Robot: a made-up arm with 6 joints. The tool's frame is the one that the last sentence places.
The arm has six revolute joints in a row. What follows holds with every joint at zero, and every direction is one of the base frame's.
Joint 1 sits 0.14 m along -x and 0.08 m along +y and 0.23 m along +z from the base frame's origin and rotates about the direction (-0.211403, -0.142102, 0.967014).
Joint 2 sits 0.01 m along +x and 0.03 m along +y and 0.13 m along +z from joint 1 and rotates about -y.
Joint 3 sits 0.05 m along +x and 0.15 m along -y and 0.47 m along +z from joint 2 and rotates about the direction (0.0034, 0.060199, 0.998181).
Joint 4 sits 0.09 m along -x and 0.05 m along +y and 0.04 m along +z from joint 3 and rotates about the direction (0.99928, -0.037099, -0.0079).
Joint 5 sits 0.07 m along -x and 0.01 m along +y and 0.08 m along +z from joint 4 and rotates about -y.
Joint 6 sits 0.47 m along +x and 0.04 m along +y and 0.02 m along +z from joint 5 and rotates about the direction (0.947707, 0.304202, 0.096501).
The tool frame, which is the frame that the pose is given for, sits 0.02 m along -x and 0.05 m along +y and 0.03 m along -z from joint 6; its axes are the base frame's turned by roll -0.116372, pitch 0.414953 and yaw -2.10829 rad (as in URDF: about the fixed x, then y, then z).
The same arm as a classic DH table. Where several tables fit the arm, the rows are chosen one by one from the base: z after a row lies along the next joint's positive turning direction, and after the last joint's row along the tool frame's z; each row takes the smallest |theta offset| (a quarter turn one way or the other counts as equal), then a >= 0, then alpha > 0; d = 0 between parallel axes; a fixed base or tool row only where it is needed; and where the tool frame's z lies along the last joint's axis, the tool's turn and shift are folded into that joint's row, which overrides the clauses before.
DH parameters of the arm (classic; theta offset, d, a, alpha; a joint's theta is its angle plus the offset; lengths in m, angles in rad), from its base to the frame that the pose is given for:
base (fixed): -0.979 -0.0417 -0.1445 0.2576
joint 1: 0.9944 0.4071 0.0375 1.4282
joint 2: -0.2186 0.1304 0.0484 -1.631
joint 3: 1.534 0.513 0.0442 1.5775
joint 4: -1.5108 -0.1625 -0.0794 1.5337
joint 5: 0.1094 0.1026 0.0277 -1.8799
joint 6: -1.1767 0.48 -0.0397 1.706
tool (fixed): -0.8164 -0.0471 0 0

